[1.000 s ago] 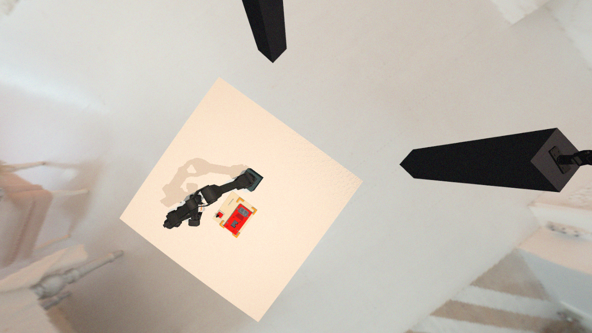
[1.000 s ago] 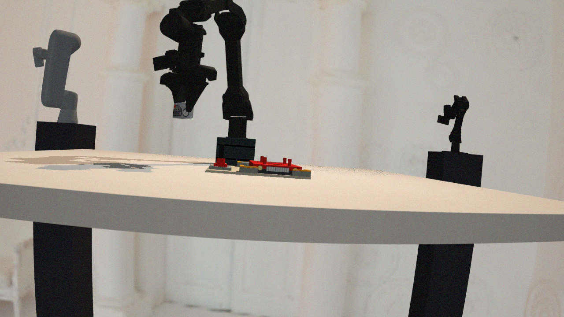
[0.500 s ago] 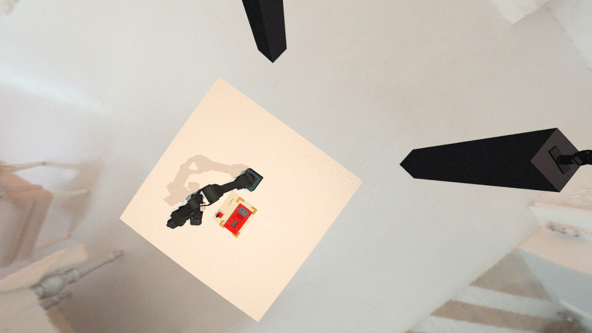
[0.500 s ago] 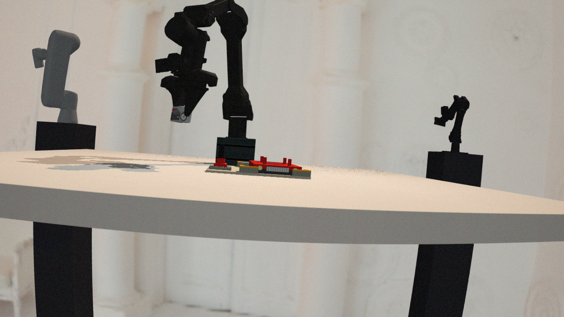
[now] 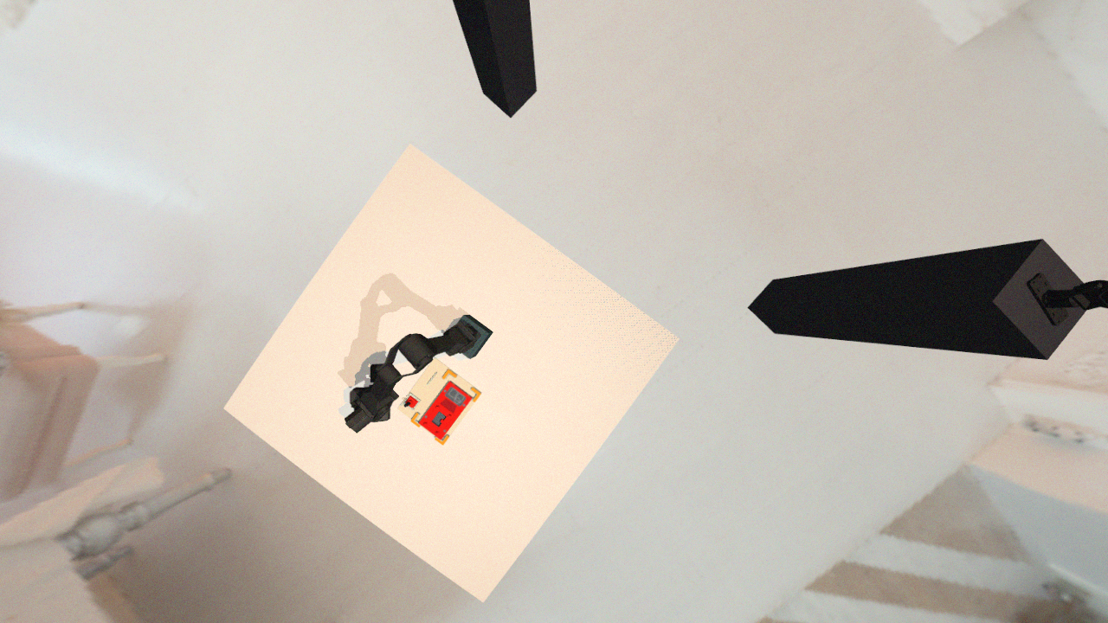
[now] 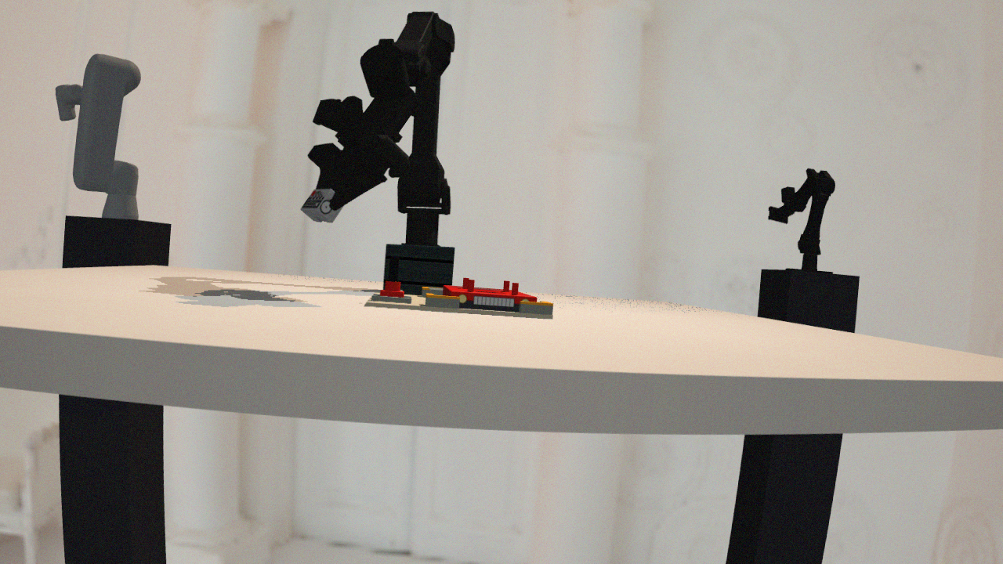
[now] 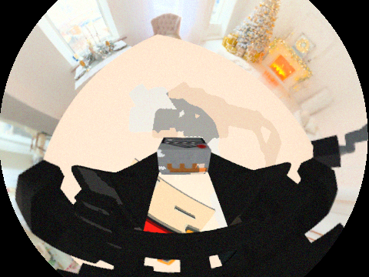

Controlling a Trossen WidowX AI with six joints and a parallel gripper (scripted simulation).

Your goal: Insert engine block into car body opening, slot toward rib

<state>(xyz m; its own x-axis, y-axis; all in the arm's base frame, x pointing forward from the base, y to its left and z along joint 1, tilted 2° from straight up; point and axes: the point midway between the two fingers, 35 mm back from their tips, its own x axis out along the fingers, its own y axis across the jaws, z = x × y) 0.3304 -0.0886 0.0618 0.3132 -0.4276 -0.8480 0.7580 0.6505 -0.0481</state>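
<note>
My gripper tip is right at the engine block.
</note>
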